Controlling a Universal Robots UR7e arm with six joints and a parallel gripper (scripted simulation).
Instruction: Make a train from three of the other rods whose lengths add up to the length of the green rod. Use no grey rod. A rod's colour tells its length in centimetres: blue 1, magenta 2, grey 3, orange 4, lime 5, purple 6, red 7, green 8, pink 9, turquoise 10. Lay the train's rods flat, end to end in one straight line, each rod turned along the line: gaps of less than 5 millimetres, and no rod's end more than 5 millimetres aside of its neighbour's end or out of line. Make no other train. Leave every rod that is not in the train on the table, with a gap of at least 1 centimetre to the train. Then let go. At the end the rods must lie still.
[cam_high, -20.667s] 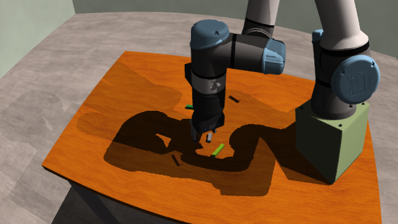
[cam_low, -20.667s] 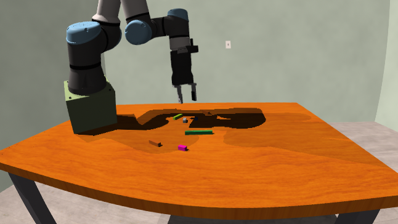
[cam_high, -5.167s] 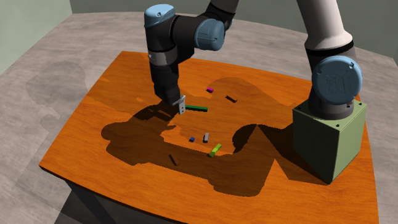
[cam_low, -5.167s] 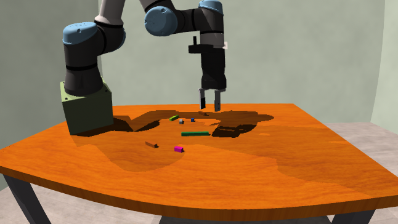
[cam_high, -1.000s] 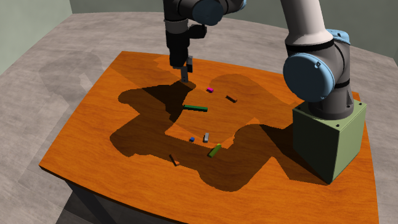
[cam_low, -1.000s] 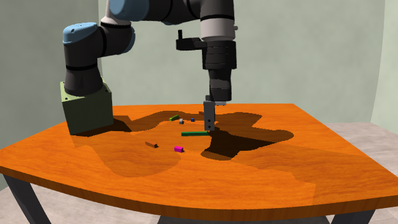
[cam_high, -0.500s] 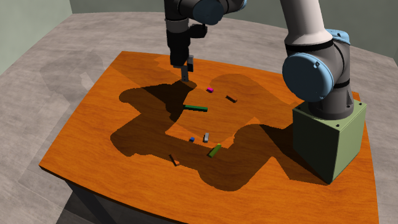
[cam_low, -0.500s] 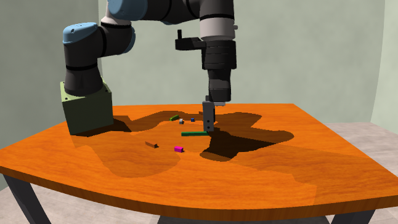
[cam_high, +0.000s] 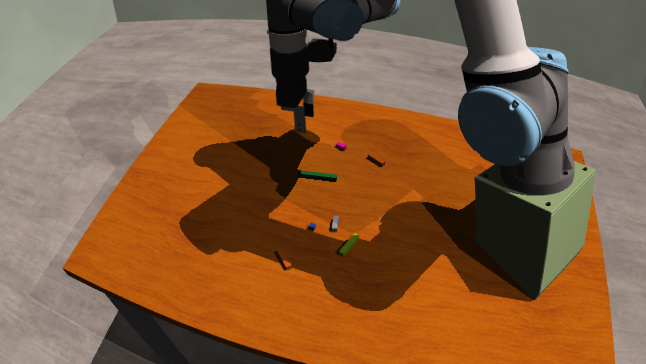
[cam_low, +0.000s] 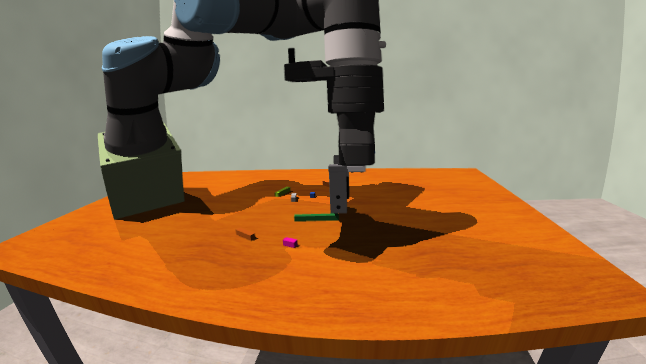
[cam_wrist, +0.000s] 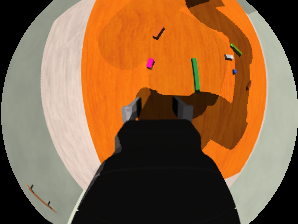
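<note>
Right now my hand is 22 cm to the right of the blue rod, 8 cm past it and 7 cm above it. The rest, counted from my hand: magenta rod (8 cm behind, 7 cm below, 1 cm to the right); green rod (9 cm to the left, 7 cm below, 5 cm behind); grey rod (20 cm to the left, 12 cm behind, 7 cm below).
</note>
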